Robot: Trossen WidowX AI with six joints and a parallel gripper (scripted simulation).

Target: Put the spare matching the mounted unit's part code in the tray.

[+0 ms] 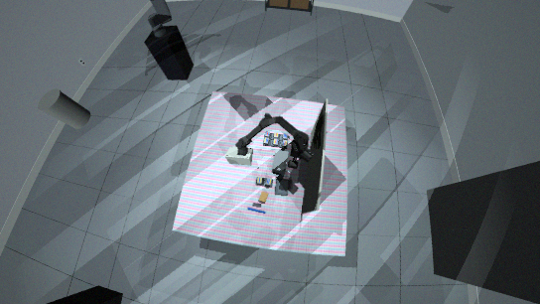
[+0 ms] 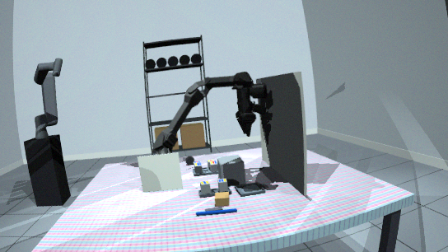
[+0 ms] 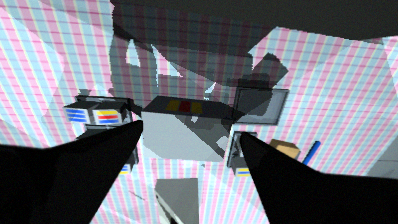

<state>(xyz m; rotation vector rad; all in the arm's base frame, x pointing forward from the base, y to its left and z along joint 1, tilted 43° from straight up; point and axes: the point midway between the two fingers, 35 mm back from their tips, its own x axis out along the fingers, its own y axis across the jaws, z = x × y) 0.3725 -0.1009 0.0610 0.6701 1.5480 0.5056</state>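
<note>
The grey spare lies 25 cm to the left of my gripper tip, 16 cm below it and 13 cm behind it. Round my gripper tip: tall grey panel (15 cm ahead, 3 cm above, 1 cm to the right); then tray (20 cm below, 17 cm to the right, 5 cm behind); then grey mounted unit (15 cm below, 8 cm behind, 2 cm to the left).
</note>
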